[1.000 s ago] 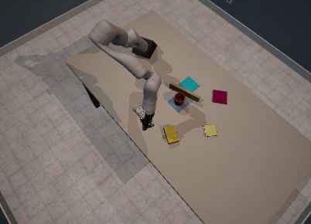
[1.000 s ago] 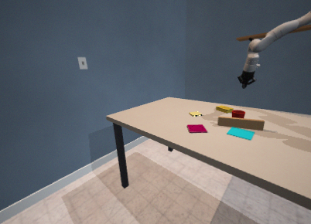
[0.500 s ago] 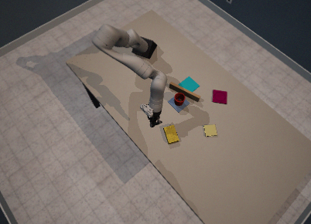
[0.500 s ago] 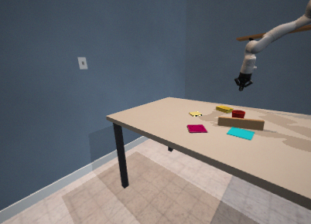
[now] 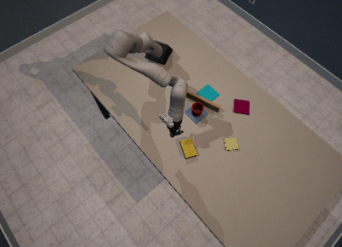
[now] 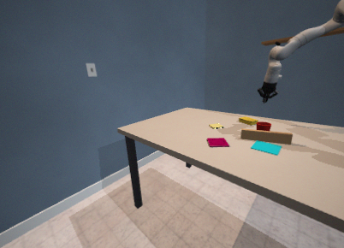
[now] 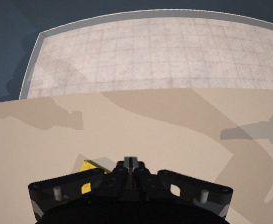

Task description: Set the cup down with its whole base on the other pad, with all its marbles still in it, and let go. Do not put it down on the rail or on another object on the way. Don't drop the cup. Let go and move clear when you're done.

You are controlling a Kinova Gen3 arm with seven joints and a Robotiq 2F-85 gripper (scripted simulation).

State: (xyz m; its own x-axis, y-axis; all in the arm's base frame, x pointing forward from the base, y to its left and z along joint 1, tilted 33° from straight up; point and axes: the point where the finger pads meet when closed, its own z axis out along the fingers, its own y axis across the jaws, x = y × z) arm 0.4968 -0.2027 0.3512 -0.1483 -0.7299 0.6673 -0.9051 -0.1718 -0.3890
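Now: hand 5 cm past the red cup, 26 cm to the right of it and 14 cm above it. From my hand the other things lie so: wooden rail (7 cm behind, 34 cm to the left, 15 cm below); then blue pad (5 cm behind, 26 cm to the left, 18 cm below); then small yellow block (24 cm ahead, 27 cm to the left, 16 cm below).
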